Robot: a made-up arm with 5 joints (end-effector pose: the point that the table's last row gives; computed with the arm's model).
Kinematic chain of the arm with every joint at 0, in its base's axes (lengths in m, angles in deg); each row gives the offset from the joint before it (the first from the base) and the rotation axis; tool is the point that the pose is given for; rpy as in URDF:
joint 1: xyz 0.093 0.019 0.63 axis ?
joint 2: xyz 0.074 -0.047 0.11 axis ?
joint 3: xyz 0.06 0 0.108 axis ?
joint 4: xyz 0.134 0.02 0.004 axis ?
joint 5: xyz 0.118 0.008 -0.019 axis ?
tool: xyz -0.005 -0.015 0.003 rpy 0 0 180
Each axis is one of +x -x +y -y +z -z.
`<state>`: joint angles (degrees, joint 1 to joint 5).
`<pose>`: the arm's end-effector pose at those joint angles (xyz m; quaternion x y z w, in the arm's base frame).
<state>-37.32 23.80 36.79 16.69 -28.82</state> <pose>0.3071 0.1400 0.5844 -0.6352 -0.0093 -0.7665 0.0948</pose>
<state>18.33 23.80 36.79 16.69 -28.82</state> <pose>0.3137 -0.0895 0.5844 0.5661 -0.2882 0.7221 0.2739</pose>
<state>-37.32 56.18 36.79 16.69 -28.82</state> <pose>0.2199 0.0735 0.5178 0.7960 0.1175 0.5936 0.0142</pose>
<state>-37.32 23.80 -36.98 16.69 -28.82</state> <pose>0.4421 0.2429 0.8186 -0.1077 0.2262 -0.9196 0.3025</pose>
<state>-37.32 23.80 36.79 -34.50 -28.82</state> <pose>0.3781 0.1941 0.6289 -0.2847 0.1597 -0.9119 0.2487</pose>
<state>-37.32 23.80 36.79 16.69 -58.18</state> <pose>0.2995 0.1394 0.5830 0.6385 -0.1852 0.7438 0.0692</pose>
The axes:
joint 1: -z
joint 2: +y
joint 3: +y
joint 4: +y
joint 5: -x

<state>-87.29 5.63 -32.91 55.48 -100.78</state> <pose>0.1284 0.3627 0.8229 -0.6281 0.4335 -0.5770 0.2910</pose>
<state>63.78 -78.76 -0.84 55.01 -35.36</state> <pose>0.1135 -0.0972 0.9765 -0.3290 -0.1448 0.8246 0.4369</pose>
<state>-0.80 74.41 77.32 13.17 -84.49</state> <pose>0.0535 -0.0050 0.6473 0.7345 -0.0832 0.1019 0.6658</pose>
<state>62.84 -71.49 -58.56 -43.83 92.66</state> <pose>-0.0167 0.1994 0.9474 -0.5683 0.3924 -0.3451 0.6356</pose>
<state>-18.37 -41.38 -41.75 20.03 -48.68</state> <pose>0.2319 0.0323 1.0822 0.4146 0.4228 -0.7321 0.3368</pose>
